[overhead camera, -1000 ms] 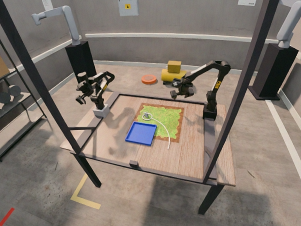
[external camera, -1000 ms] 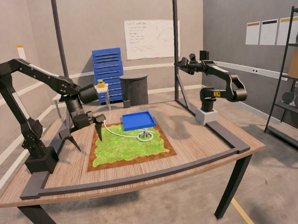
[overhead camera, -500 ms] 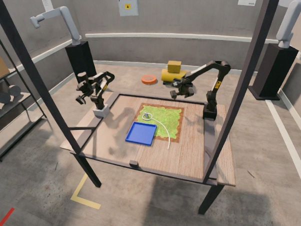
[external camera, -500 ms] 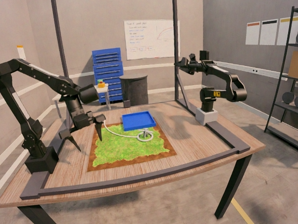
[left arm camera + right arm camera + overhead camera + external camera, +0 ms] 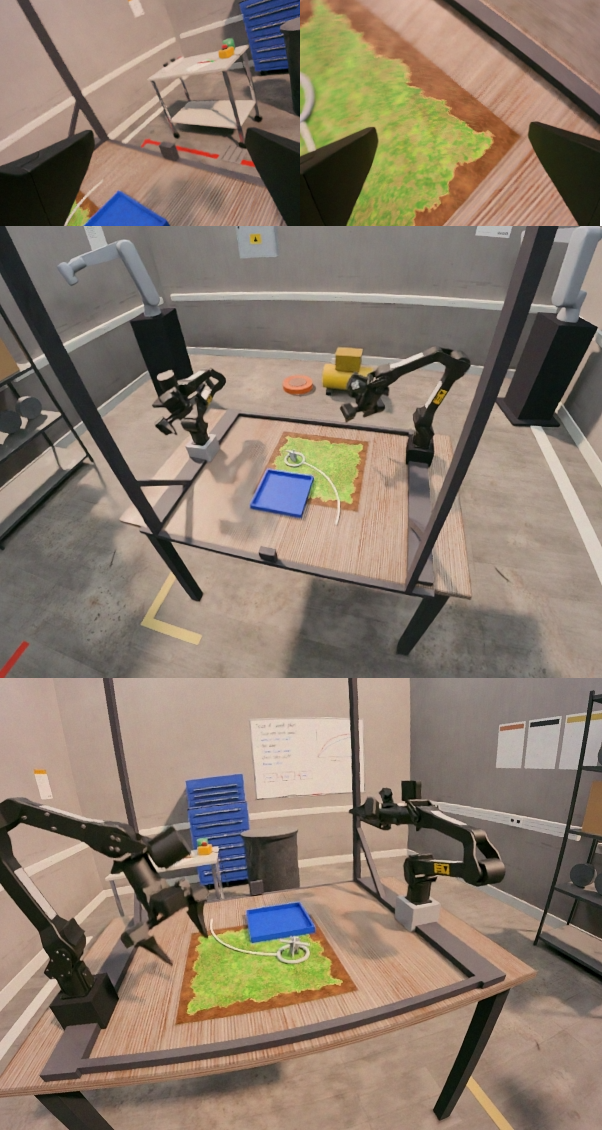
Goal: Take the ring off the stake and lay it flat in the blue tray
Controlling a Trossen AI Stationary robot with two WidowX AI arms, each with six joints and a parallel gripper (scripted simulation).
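The grey stake is 160 mm ahead of my left hand, 330 mm to the right of it and 290 mm below it. From my left hand the other things lie so: blue tray (30 mm behind, 310 mm to the right, 310 mm below); white ring (160 mm ahead, 330 mm to the right, 310 mm below); green mat (130 mm ahead, 420 mm to the right, 330 mm below).
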